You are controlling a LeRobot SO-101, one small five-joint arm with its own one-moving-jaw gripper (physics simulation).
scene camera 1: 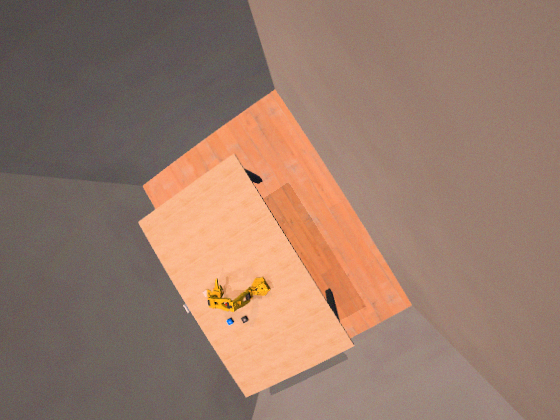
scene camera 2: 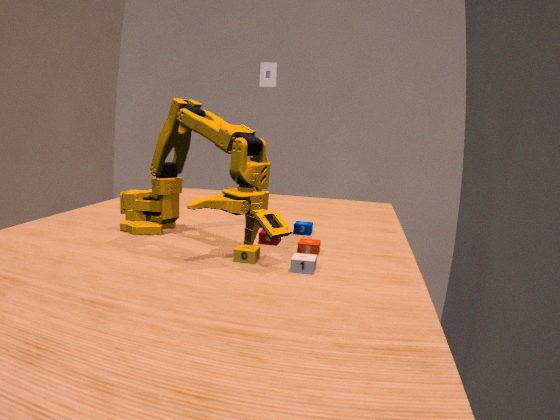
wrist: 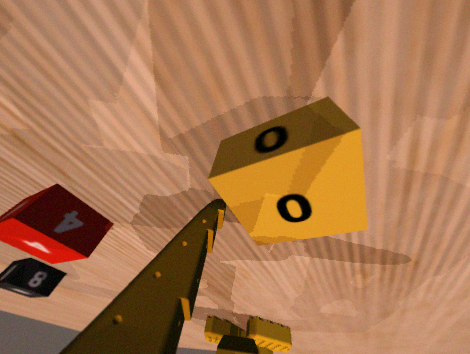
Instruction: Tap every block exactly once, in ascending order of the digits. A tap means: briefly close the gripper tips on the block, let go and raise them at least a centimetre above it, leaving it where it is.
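The yellow block 0 (scene camera 2: 246, 254) (wrist: 295, 185) lies on the table. My gripper (scene camera 2: 219, 224) is wide open and empty above it; the notched jaw (wrist: 150, 290) in the wrist view has its tip at the block's lower left corner. The tip's exact height is unclear. The white block 1 (scene camera 2: 303, 264) and orange block 2 (scene camera 2: 309, 246) lie to the right in scene camera 2. The blue block 3 (scene camera 1: 230, 321) (scene camera 2: 303, 228) is farther back. The red block 4 (scene camera 2: 270, 239) (wrist: 55, 225) is partly behind the gripper. A black block 8 (scene camera 1: 244, 319) (wrist: 32, 277) lies beyond it.
The arm's yellow base (scene camera 1: 261, 286) (scene camera 2: 142, 225) (wrist: 245, 330) stands on the wooden table (scene camera 1: 200, 225) (scene camera 2: 225, 350). Blocks 1 and 2 lie near each other, toward the table's right edge in scene camera 2.
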